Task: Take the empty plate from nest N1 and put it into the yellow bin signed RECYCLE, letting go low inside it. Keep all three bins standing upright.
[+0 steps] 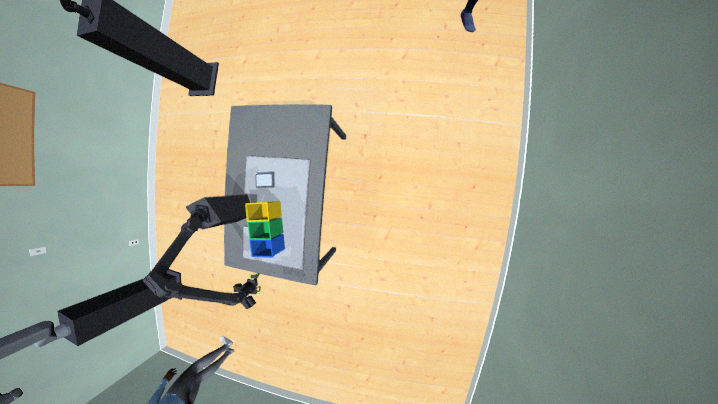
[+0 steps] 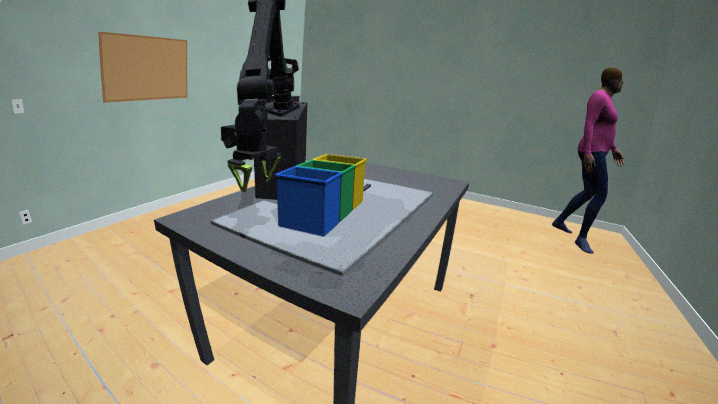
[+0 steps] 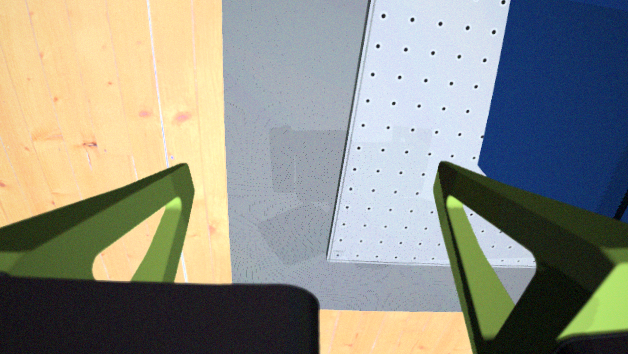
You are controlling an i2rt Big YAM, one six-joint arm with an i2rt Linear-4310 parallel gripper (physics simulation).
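Places are measured from the arm's base along level axes (x ahead, y left, z up), in millimetres.
Pixels of known places: gripper, fingertip midpoint: (image 1: 259, 279) (image 2: 255, 186) (image 3: 313, 175); arm's base, origin of the base link: (image 1: 203, 213) (image 2: 283, 109).
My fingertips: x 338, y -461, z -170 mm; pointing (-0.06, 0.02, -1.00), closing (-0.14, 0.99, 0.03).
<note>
Ahead of a thing's pixels: the offset from my fingertips to its top centre. "*": to the spot under its first point. Level surfaces: height alone.
A small pale plate-like rectangle {* dx -127, dy +719, dz -167 mm} (image 1: 264, 179) lies in a dark-rimmed holder on the light board, beyond the yellow bin; no label is readable. The yellow bin {dx -59, dy +493, dz -13 mm} (image 1: 274, 210) (image 2: 358, 183) stands upright at one end of a row, touching the green bin {dx -34, dy +365, dz -13 mm} (image 1: 276, 228) (image 2: 346, 193); its sign does not show. The blue bin {dx -8, dy +237, dz -13 mm} (image 1: 278, 245) (image 2: 307, 203) (image 3: 560, 100) stands upright at the other end. My gripper (image 1: 258, 282) (image 2: 255, 185) (image 3: 313, 175) is open and empty, raised off the table's end on the blue bin's side, far from the plate.
The bins stand on a perforated light board {dz -192 mm} (image 1: 296, 216) (image 2: 381, 216) (image 3: 400, 150) on a dark grey table {dz -205 mm} (image 1: 281, 130) (image 2: 200, 216) (image 3: 290, 75). The arm's black pedestal (image 2: 293, 145) stands at the table's side. A person in pink (image 2: 600, 123) is beyond the table.
</note>
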